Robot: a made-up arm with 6 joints.
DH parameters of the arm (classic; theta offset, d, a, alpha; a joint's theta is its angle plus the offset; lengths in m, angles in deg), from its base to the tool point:
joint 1: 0 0.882 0.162 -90
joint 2: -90 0 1.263 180
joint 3: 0 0 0.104 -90
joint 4: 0 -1.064 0 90
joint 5: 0 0 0 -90
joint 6: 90 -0.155 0 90
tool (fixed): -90 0 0 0
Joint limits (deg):
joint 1: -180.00..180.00
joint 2: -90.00..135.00
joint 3: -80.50..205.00
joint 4: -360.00..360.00
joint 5: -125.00..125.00
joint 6: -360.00..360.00
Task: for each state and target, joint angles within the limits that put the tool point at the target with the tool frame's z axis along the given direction. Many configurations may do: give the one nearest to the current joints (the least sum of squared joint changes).
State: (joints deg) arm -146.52 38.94 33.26 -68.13 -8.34 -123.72
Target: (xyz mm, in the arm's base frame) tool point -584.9 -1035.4 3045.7 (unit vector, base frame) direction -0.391 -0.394 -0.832
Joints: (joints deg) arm -122.17 11.82 59.30 -52.83 -27.03 -122.93
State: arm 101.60 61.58 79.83 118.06 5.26 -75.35
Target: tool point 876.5 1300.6 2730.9 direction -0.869 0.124 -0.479
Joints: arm 52.41 53.69 122.34 122.20 48.96 -36.87
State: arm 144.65 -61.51 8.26 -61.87 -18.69 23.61
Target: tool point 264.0 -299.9 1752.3 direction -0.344 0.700 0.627
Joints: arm 151.22 -90.00 -43.35 -75.95 -64.52 -8.14
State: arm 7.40 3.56 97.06 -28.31 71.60 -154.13
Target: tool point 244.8 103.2 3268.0 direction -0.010 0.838 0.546
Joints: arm 35.55 16.93 112.53 -49.25 29.81 -182.71
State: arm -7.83 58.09 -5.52 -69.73 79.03 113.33
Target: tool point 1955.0 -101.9 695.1 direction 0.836 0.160 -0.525
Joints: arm 1.30 60.06 2.12 -70.53 90.72 152.95
